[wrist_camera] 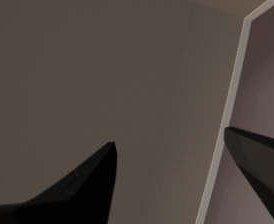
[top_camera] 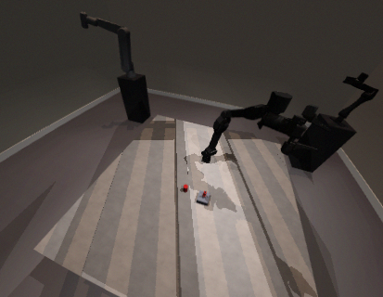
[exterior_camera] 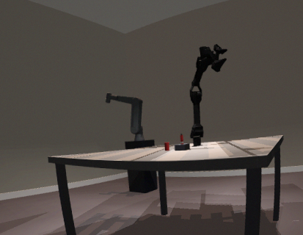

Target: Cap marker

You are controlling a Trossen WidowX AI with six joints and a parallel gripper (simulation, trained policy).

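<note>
The red cap is 3 cm ahead of my gripper tip, 46 cm to the right of it and 52 cm below it. Round my gripper tip: grey holder block: 6 cm ahead, 34 cm to the right, 53 cm below.
</note>
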